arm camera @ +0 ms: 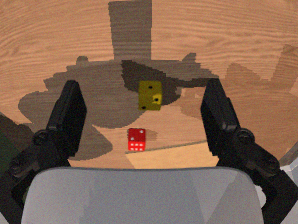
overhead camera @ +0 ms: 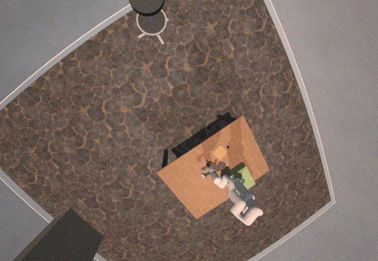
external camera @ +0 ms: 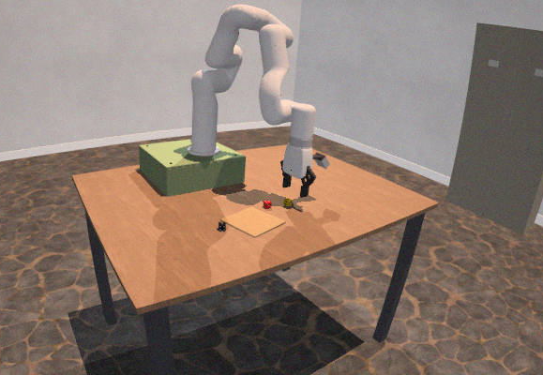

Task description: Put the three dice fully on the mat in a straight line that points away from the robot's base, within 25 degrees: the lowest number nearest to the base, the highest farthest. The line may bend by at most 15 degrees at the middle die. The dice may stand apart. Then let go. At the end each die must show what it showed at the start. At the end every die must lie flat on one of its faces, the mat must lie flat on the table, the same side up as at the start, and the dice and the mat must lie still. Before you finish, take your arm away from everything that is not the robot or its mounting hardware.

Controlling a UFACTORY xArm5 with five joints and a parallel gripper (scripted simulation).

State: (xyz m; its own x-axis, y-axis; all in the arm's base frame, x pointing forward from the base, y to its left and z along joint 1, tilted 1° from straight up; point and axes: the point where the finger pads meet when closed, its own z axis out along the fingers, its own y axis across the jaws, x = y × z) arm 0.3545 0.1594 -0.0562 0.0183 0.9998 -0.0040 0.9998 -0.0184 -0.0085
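The yellow die lies 30 mm to the right of my hand and 40 mm below it. From my hand the other things lie so: black die 50 mm ahead, 310 mm to the right, 40 mm below; then red die 10 mm behind, 100 mm to the right, 40 mm below; then tan mat 50 mm ahead, 200 mm to the right, 50 mm below.
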